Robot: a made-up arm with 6 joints.
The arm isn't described. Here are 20 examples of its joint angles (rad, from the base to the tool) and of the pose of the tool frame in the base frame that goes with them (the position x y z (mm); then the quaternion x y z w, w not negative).
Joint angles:
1: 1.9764 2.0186 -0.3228 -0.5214 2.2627 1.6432
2: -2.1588 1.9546 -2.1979 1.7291 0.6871 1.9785
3: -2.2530 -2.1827 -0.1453 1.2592 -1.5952 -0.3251
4: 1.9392 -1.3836 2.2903 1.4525 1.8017 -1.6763
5: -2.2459 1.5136 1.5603 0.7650 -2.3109 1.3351
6: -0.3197 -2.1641 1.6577 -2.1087 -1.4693 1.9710
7: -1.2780 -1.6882 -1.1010 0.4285 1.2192 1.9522
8: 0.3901 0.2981 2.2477 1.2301 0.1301 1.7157
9: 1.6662 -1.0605 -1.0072 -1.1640 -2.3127 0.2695
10: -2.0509 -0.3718 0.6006 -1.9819 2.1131 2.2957
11: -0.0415 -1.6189 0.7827 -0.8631 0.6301 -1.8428
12: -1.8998 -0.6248 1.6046 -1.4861 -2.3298 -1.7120
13: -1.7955 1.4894 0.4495 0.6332 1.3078 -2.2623
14: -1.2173 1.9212 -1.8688 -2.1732 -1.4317 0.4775
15: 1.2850 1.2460 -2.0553 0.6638 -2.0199 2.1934
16: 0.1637 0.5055 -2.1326 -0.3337 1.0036 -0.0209
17: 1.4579 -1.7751 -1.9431 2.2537 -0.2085 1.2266
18: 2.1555 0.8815 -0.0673 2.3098 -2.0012 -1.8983
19: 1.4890 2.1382 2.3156 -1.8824 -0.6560 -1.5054
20: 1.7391 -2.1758 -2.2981 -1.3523 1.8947 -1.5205
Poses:
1: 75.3 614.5 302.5 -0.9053 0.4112 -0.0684 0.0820
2: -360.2 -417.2 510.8 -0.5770 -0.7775 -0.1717 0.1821
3: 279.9 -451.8 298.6 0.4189 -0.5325 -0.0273 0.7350
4: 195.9 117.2 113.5 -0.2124 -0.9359 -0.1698 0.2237
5: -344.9 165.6 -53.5 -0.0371 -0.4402 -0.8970 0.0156
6: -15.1 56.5 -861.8 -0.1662 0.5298 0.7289 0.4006
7: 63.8 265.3 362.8 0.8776 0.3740 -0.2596 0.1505
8: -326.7 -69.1 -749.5 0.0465 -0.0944 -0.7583 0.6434
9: 347.0 84.1 -263.5 0.5507 0.4346 -0.3264 0.6335
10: -118.7 134.5 -170.2 -0.5695 -0.1169 -0.8058 0.1122
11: -117.0 66.3 97.6 -0.1853 -0.2038 0.6979 0.6611
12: -249.9 210.1 -54.3 0.3283 0.0154 0.8385 0.4345
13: -0.9 -176.8 125.2 0.3494 0.0502 -0.5475 0.7587
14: -776.0 123.7 -103.9 0.4499 0.7820 -0.4270 0.0609
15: 49.4 617.3 -493.7 0.8644 0.1145 -0.2100 0.4422
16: -534.0 -42.4 -686.1 0.6158 0.7470 0.2082 0.1393
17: -290.2 -285.2 363.6 -0.0403 0.9214 -0.1856 0.3389
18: -244.7 -192.7 307.8 -0.2730 -0.1549 -0.7680 0.5582
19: 392.3 152.1 420.0 0.8086 -0.0677 0.5738 0.1107
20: 404.9 197.1 92.1 0.0561 0.1119 -0.9904 0.0578
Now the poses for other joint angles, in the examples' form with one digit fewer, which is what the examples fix.
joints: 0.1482 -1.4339 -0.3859 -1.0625 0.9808 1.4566
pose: 45 122 569 -0.614 -0.713 0.325 0.099
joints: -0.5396 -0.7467 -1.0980 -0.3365 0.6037 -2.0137
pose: 417 -213 -242 0.649 0.472 -0.020 0.597
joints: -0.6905 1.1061 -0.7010 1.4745 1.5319 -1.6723
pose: -74 -136 -117 0.311 0.315 -0.720 0.535
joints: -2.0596 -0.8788 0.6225 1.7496 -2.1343 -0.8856
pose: 161 -578 56 0.676 -0.654 -0.313 0.131
